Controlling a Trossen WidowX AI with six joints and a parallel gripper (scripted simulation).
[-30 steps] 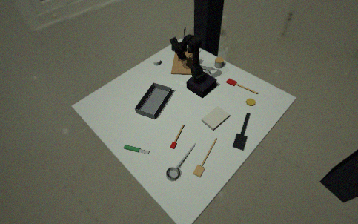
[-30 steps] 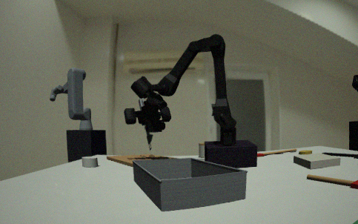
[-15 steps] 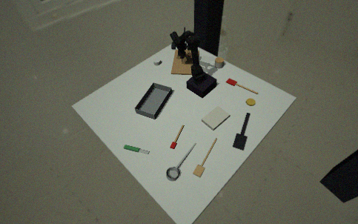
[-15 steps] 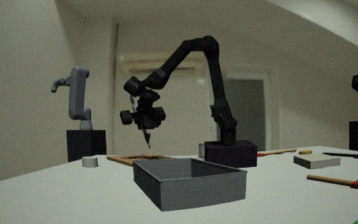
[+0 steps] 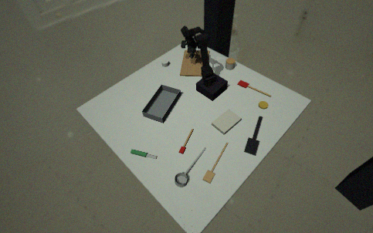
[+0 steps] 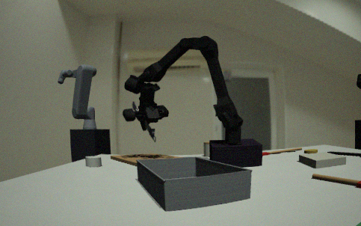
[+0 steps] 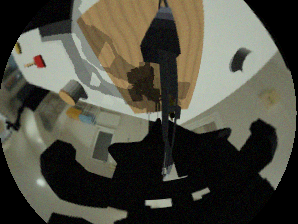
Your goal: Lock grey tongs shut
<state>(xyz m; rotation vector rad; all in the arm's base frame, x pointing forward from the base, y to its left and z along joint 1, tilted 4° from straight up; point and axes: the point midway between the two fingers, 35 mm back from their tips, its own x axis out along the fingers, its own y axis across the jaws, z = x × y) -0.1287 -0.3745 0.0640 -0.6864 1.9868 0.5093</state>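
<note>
My gripper tip is 10 mm short of the wooden board, 30 mm to the right of it and 130 mm above it. Round my gripper tip: pale block (230 mm ahead, 710 mm to the left, 120 mm below); red-headed spatula (150 mm behind, 570 mm to the left, 130 mm below); roasting tin (520 mm ahead, 290 mm to the left, 100 mm below).
</note>
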